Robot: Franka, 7 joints.
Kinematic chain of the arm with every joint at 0, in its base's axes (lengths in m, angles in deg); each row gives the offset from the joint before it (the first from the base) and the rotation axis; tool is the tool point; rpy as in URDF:
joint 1: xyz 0 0 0.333 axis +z
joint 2: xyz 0 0 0 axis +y
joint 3: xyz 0 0 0.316 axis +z
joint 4: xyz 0.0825 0 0 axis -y
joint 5: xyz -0.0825 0 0.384 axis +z
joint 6: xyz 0 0 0 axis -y
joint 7: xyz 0.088 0 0 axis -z
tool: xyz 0 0 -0.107 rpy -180 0 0
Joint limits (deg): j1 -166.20..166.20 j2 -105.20..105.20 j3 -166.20..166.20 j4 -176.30..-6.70 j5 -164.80..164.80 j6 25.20..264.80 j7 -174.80..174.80
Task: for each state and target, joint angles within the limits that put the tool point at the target. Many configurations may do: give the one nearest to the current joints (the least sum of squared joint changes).
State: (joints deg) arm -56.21 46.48 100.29 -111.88 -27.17 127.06 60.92
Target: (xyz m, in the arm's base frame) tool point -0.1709 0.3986 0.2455
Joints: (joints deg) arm -22.36 -3.03 137.17 -144.41 -25.17 131.47 60.92
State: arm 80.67 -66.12 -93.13 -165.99 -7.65 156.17 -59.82
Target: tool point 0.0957 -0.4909 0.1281
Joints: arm 38.70 -50.17 -125.08 -135.56 -4.20 163.91 -59.82
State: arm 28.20 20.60 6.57 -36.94 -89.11 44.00 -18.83
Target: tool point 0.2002 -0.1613 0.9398
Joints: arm 9.27 -5.12 -15.70 -44.96 -80.26 25.20 -18.83
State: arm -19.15 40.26 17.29 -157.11 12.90 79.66 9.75
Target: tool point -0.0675 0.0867 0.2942
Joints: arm -7.90 71.30 44.24 -176.30 19.92 57.56 9.75
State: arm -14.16 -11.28 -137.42 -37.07 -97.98 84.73 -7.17
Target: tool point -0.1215 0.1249 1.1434
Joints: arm -35.97 -0.68 -158.02 -18.71 -104.70 99.41 -7.17
